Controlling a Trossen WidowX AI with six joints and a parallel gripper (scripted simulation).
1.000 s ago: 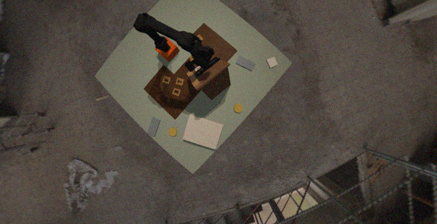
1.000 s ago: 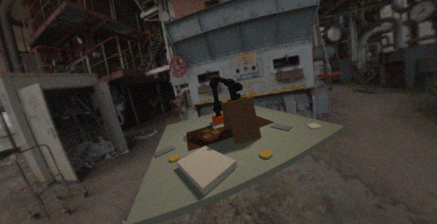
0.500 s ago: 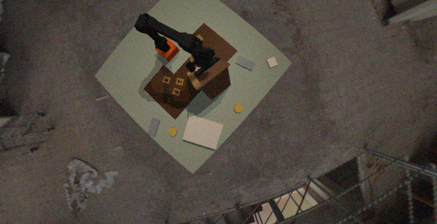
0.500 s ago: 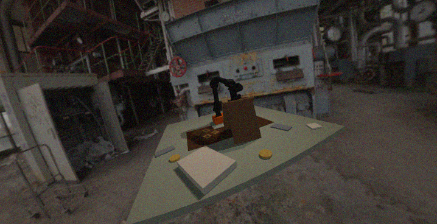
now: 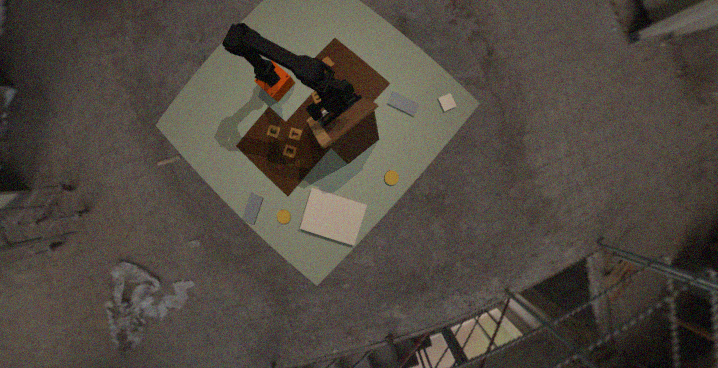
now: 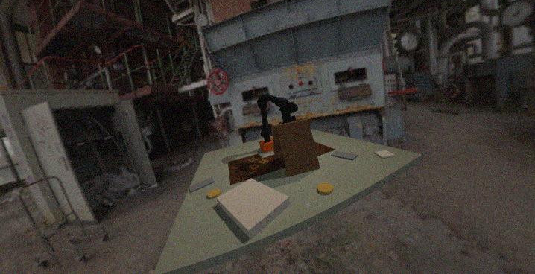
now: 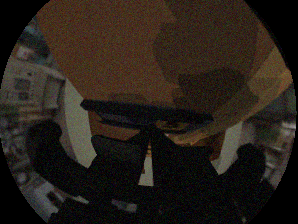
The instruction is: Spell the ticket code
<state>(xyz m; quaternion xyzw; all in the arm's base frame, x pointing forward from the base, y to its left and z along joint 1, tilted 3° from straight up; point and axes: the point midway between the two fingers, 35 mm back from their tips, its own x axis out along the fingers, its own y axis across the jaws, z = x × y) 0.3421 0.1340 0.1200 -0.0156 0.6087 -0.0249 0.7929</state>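
Right now the white ticket is 9 cm below my gripper tip, 5 cm behind it and 2 cm to the right of it. Also, from my gripper tip: tan tile 27 cm behind, 16 cm below, 14 cm to the left; then white slab 35 cm ahead, 32 cm to the right, 15 cm below; then brown mat 16 cm below, 15 cm behind, 10 cm to the right.
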